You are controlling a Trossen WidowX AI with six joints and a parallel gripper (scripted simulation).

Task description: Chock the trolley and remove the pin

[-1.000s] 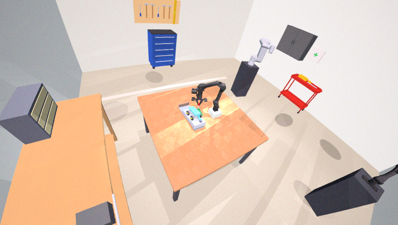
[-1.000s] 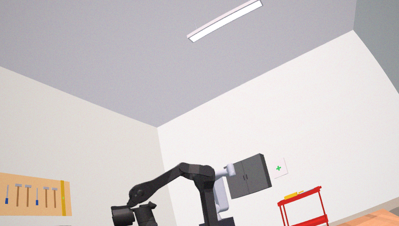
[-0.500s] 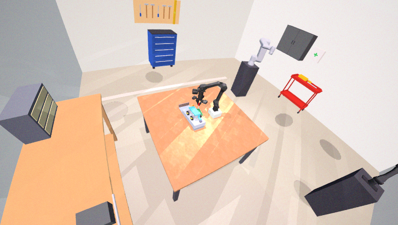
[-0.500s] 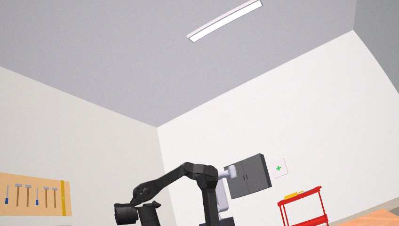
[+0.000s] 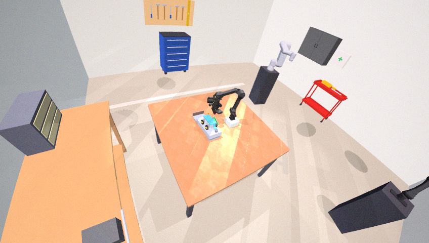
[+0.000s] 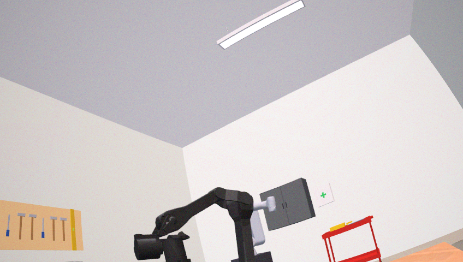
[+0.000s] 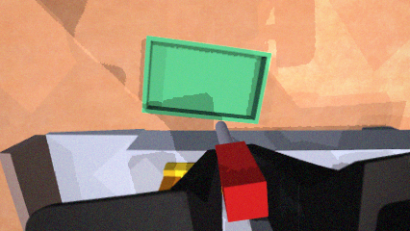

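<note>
Now: the green tray 14 cm below my gripper tip and 2 cm behind it. From my gripper tip the other things lie so: red-headed stop pin right at my gripper tip; then yellow chock 5 cm below, 5 cm ahead; then trolley 10 cm to the left, 9 cm ahead, 2 cm below.
</note>
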